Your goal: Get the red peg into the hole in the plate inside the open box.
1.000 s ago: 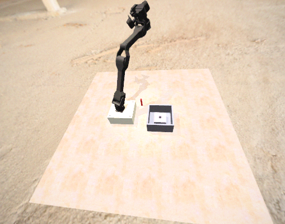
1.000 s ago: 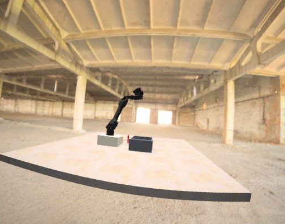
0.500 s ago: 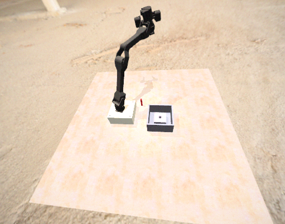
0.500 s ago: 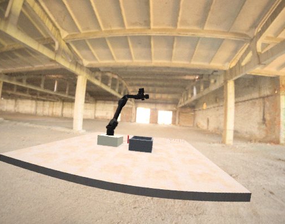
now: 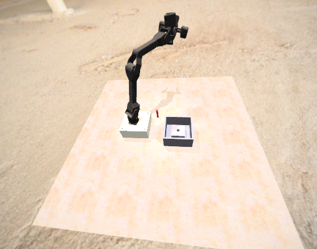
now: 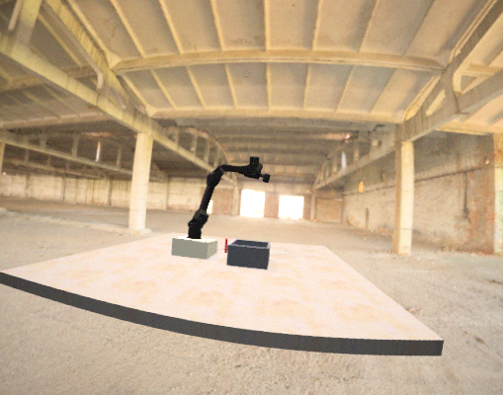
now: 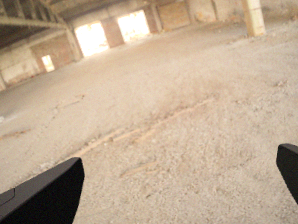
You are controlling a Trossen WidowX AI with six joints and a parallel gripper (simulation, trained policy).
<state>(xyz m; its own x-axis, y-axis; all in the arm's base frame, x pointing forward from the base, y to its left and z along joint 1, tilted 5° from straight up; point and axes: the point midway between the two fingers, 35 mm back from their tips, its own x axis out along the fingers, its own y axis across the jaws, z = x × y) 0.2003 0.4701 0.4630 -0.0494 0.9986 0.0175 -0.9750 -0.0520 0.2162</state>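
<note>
My gripper tip is 70 mm past the red peg, 400 mm to the left of it and 460 mm above it. Also, from my gripper tip: pale plate 120 mm ahead, 540 mm to the right, 460 mm below; dark grey box 120 mm ahead, 540 mm to the right, 480 mm below.
</note>
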